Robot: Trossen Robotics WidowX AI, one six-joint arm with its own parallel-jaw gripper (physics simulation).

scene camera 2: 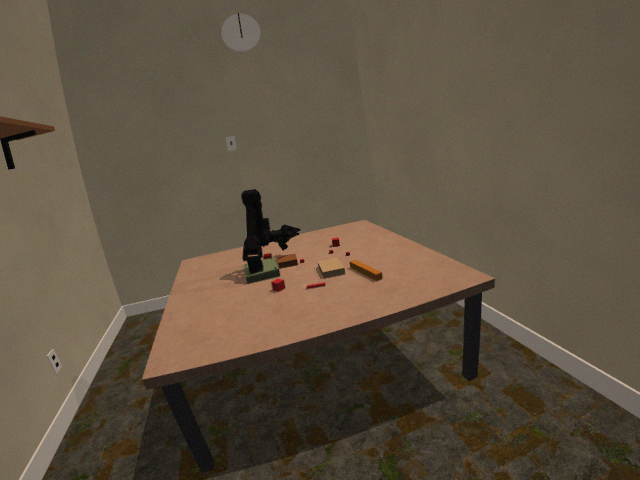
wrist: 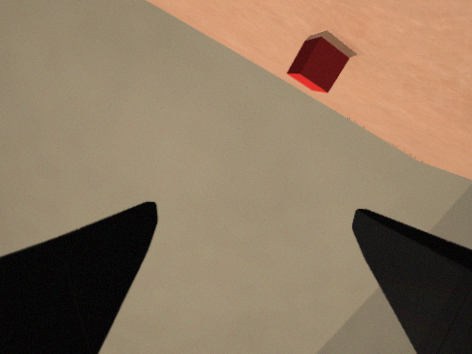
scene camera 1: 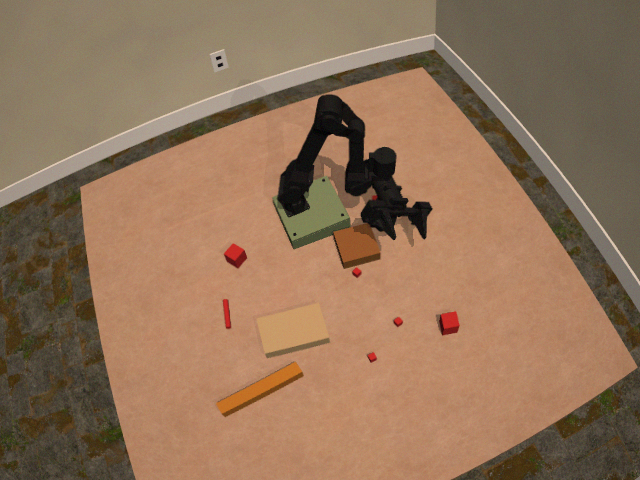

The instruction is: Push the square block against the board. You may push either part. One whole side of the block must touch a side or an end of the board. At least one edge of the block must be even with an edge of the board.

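Observation:
The brown square block lies flat near the front right corner of the arm's green base. The tan rectangular board lies flat on the table. In scene camera 1's view it is below and left of the block, with a wide gap between them. My gripper is open and empty. It is raised above the table and shows up and right of the block in scene camera 1's view. The block and the board do not show in the wrist view.
Red cubes stand apart; another is mostly hidden behind the arm. Small red cubes lie near the block and right of the board. A red stick and an orange bar flank the board.

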